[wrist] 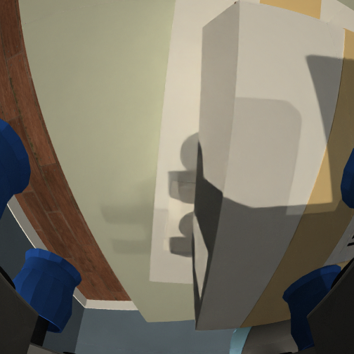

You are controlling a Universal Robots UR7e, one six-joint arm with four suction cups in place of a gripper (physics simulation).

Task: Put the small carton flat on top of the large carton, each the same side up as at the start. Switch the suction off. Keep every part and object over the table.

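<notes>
The small carton, pale with a tan tape band, fills the right half of the wrist view. My suction gripper has four blue cups; the two right-hand cups are at the carton's taped top face, and it hangs from them. The left-hand cups are off to its side, with no carton under them. The large carton, pale with tan tape at the upper edge, lies beneath, partly hidden by the small one. Shadows of the gripper fall on it. Whether the cartons touch cannot be told.
The pale green table top stretches to the left and below the large carton. Past its curved edge are brown planks, a white strip and a blue-grey surface. A light blue piece shows at the bottom.
</notes>
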